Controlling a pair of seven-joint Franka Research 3 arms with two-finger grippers.
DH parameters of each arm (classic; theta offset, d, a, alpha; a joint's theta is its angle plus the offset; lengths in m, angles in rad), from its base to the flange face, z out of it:
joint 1: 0 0.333 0 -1.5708
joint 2: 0 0 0 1.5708
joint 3: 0 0.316 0.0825 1.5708
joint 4: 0 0 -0.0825 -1.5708
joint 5: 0 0.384 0 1.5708
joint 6: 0 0 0.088 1.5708
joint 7: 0 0.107 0 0
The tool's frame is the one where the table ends.
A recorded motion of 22 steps. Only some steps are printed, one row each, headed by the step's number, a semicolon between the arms.
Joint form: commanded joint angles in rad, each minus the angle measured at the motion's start. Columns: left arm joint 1, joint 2, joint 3, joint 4, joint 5, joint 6, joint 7; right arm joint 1, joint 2, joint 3, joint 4, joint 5, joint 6, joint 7.
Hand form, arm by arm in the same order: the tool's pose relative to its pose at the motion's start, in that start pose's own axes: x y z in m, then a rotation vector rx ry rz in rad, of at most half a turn. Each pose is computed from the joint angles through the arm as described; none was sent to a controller.
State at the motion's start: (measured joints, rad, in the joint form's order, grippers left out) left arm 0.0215 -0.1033 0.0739 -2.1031 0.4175 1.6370 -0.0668; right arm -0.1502 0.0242 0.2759 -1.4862 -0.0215 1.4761 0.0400
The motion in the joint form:
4: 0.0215 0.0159 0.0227 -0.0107 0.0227 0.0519 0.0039; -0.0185 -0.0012 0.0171 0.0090 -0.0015 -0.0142 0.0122
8: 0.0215 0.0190 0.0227 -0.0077 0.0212 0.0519 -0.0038; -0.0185 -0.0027 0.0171 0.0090 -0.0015 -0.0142 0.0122
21: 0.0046 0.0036 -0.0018 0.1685 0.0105 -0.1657 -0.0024; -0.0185 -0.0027 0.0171 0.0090 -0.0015 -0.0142 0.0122
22: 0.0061 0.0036 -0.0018 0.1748 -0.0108 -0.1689 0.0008; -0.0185 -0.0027 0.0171 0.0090 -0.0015 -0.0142 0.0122
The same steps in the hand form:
4: 0.0078 -0.0164 0.0155 0.0046 0.0118 -0.0208; -0.0020 0.0011 -0.0036 -0.0016 -0.0039 0.0140
8: 0.0088 -0.0163 0.0153 0.0033 0.0116 -0.0287; -0.0025 0.0010 -0.0044 -0.0019 -0.0024 0.0140
21: -0.0136 -0.0343 -0.0561 0.0098 -0.0157 -0.0727; -0.0025 0.0010 -0.0044 -0.0019 -0.0024 0.0140
22: -0.0141 -0.0337 -0.0582 -0.0122 -0.0144 -0.0714; -0.0025 0.0010 -0.0044 -0.0019 -0.0024 0.0140

